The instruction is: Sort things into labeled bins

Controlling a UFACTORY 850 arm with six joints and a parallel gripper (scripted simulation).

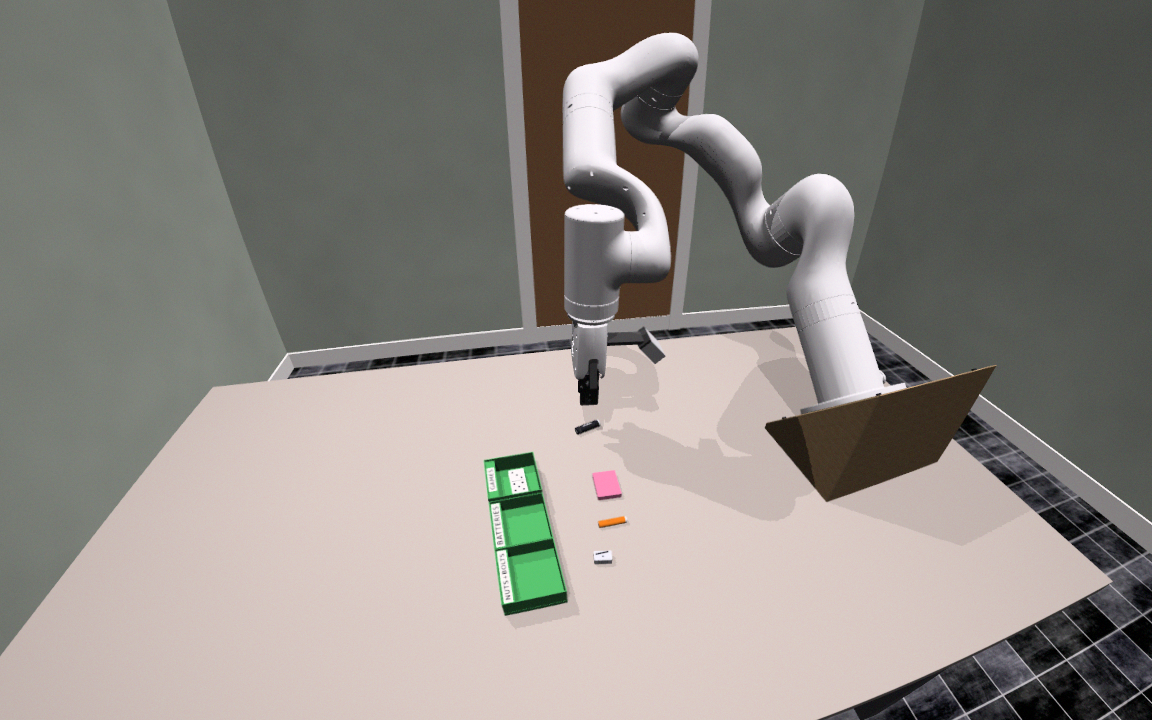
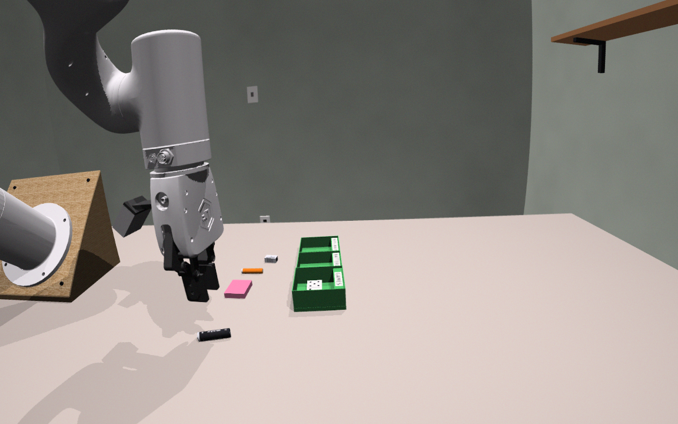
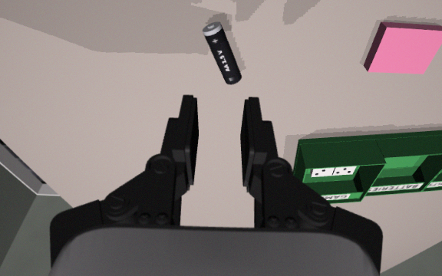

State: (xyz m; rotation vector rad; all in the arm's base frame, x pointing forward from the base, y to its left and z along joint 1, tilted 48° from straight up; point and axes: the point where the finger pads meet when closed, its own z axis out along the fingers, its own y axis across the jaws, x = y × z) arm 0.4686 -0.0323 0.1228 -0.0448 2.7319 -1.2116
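Right now my hand is 9 cm above the black battery. From my hand the other things lie so: orange battery: 22 cm to the left, 9 cm below, 1 cm behind; then pink block: 14 cm to the left, 9 cm below, 1 cm behind; then pencil sharpener: 28 cm to the left, 9 cm below, 2 cm ahead.
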